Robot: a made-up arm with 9 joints.
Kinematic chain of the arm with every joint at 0, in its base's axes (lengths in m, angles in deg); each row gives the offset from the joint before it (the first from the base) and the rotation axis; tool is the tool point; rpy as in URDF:
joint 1: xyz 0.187 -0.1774 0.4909 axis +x
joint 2: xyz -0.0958 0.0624 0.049 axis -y
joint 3: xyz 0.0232 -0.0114 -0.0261 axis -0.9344 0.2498 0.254
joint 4: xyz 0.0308 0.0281 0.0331 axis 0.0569 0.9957 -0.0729
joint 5: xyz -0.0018 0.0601 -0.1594 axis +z
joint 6: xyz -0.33 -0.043 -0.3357 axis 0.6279 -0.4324 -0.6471
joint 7: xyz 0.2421 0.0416 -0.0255 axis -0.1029 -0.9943 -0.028
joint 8: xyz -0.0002 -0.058 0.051 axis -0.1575 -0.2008 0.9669
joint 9: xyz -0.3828 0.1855 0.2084 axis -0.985 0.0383 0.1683
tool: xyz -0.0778 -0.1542 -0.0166 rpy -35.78 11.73 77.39
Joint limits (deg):
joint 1: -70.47..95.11
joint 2: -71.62..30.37
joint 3: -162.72..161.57
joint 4: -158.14..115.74
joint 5: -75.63..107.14
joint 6: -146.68..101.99
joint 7: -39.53..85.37
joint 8: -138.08..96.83
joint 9: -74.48..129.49
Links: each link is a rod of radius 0.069 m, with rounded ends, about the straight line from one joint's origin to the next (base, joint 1, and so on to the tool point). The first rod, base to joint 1, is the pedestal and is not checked.
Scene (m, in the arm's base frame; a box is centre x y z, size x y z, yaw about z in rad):
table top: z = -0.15
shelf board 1: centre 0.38 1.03 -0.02 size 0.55 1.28 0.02 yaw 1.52
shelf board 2: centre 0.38 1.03 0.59 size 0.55 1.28 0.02 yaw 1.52
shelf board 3: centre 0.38 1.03 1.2 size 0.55 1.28 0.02 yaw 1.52
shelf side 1: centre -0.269 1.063 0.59 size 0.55 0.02 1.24 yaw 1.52
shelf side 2: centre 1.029 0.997 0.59 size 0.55 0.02 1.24 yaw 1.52
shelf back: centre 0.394 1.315 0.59 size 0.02 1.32 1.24 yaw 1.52
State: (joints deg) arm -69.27 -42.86 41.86 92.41 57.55 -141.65 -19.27 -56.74 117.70
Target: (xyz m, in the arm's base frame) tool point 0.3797 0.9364 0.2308
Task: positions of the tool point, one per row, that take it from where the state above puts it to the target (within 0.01 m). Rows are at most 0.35 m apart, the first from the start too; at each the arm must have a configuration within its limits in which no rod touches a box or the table.
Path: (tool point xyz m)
1: 0.2815 0.8567 0.8513
2: 0.2739 0.6898 0.8541
3: 0.2517 0.5039 0.8476
4: 0.3492 0.5892 0.5484
5: 0.3607 0.5629 0.2308
6: 0.3749 0.6889 0.2060
7: 0.3811 0.8155 0.2055
8: 0.3798 0.9364 0.2308

